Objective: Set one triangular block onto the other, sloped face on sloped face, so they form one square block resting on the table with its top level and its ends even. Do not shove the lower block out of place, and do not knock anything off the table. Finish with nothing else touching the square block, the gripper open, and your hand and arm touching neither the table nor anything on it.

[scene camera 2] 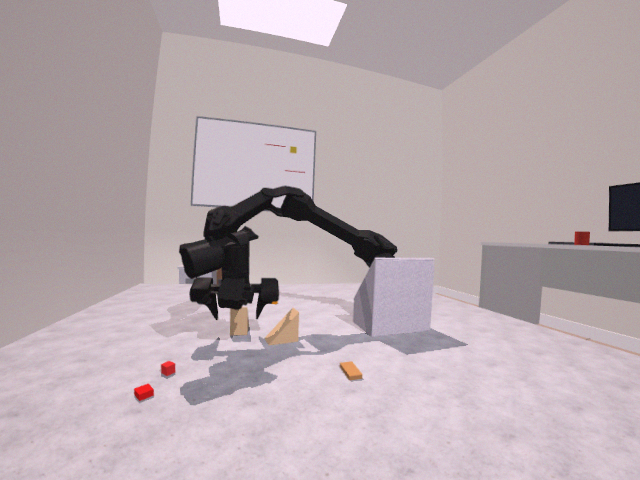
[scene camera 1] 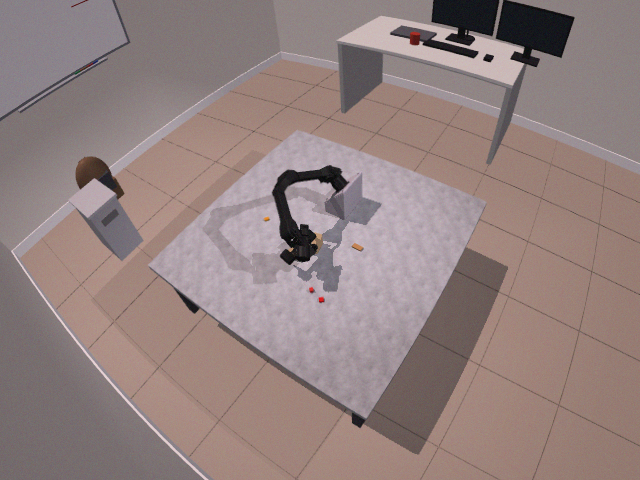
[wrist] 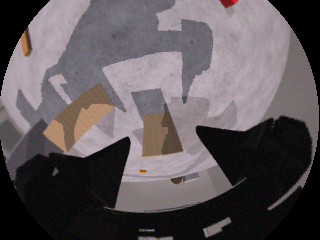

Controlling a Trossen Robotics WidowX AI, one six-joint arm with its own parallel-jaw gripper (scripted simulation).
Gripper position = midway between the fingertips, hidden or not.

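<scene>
The wrist view gives me a triangular block (wrist: 160, 137), and my gripper (wrist: 163, 135) is there too. In scene camera 2 I see my gripper (scene camera 2: 237, 318) as well, open and holding nothing, along with a triangular block (scene camera 2: 286, 331).
</scene>
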